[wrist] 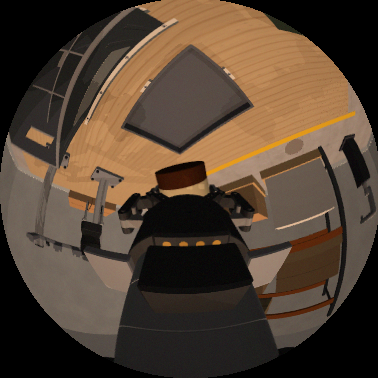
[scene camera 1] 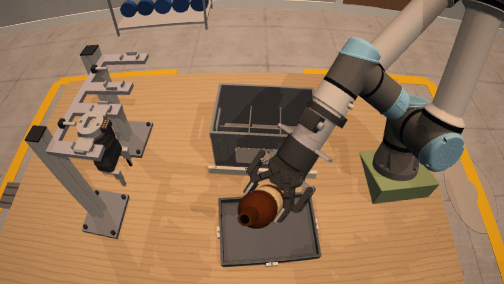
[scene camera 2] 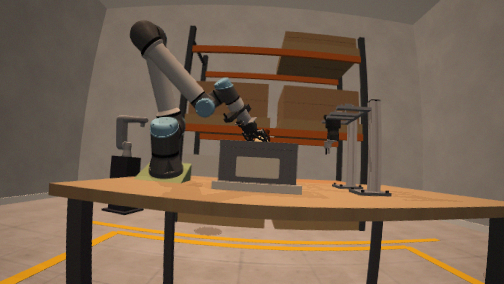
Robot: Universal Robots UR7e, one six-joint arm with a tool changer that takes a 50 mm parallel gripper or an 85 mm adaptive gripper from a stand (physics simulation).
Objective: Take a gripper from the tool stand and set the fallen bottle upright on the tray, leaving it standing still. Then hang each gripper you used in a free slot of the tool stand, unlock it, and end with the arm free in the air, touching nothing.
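Seen in the pictures: arm's base, origin of the base link: (scene camera 1: 395,166) (scene camera 2: 166,171).
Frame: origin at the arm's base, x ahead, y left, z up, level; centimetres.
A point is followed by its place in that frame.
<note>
My gripper (scene camera 1: 264,204) (scene camera 2: 257,136) (wrist: 184,194), the adaptive one on the arm, is shut on the brown bottle (scene camera 1: 259,209) {y 30.6, x 37.7, z 22.8 cm} (wrist: 181,176) {y 22.0, x 35.0, z 16.1 cm} around its cream band. The bottle is in the air, with its open neck facing scene camera 1; its exact tilt is hard to tell. In scene camera 2 the bin hides most of it. The grey tray (scene camera 1: 250,247) {y 29.7, x 39.6, z -3.4 cm} (wrist: 187,95) {y 22.0, x 33.5, z -3.4 cm} lies flat on the table, lower than the bottle. The tool stand (scene camera 1: 72,175) {y 29.4, x 83.6, z 17.2 cm} (scene camera 2: 375,150) {y 0.7, x 87.1, z 13.3 cm} is at the left in scene camera 1, with the other gripper (scene camera 1: 107,150) (scene camera 2: 332,128) hanging in it.
A dark divided bin (scene camera 1: 227,150) {y 7.3, x 49.9, z 6.4 cm} (scene camera 2: 227,162) {y -13.3, x 32.0, z 5.7 cm} (wrist: 102,50) {y 5.5, x 32.0, z 11.5 cm} stands beside the tray, close under the arm in scene camera 1. The arm's green base block (scene camera 1: 405,191) {y 9.8, x -1.8, z 2.1 cm} (scene camera 2: 184,172) {y 2.3, x 7.9, z 0.1 cm} is at the right in scene camera 1. A tall shelf rack (scene camera 2: 363,85) stands behind the table.
</note>
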